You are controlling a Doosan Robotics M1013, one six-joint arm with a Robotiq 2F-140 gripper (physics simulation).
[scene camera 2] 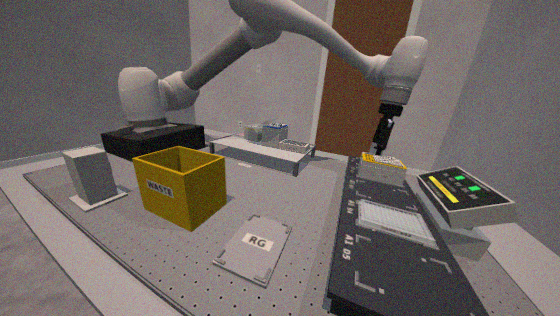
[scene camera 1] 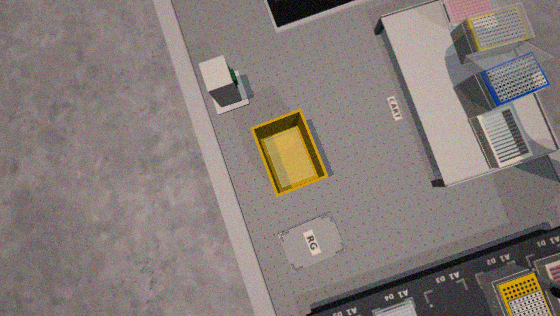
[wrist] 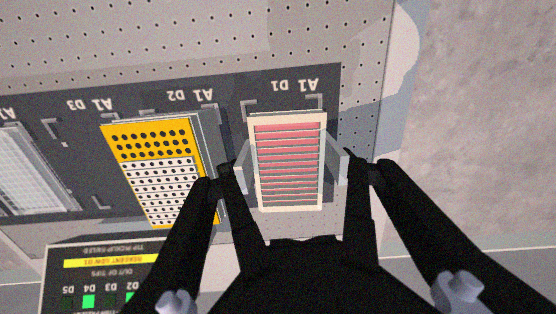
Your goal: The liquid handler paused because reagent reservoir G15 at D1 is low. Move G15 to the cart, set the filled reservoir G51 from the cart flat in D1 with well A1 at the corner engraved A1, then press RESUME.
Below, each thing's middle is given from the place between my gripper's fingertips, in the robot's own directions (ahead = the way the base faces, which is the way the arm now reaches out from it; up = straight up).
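Positions counted from my hand: RG pad (scene camera 2: 252, 254), 60 mm below, 220 mm behind and 510 mm to the right; clear well plate (scene camera 2: 403, 224), 20 mm ahead and 370 mm to the right; white CART shelf (scene camera 1: 422, 44), 10 mm below, 30 mm to the right and 480 mm behind. As for the reservoir with red troughs (wrist: 288, 147), my hand is 10 mm below it and 20 mm short of it.
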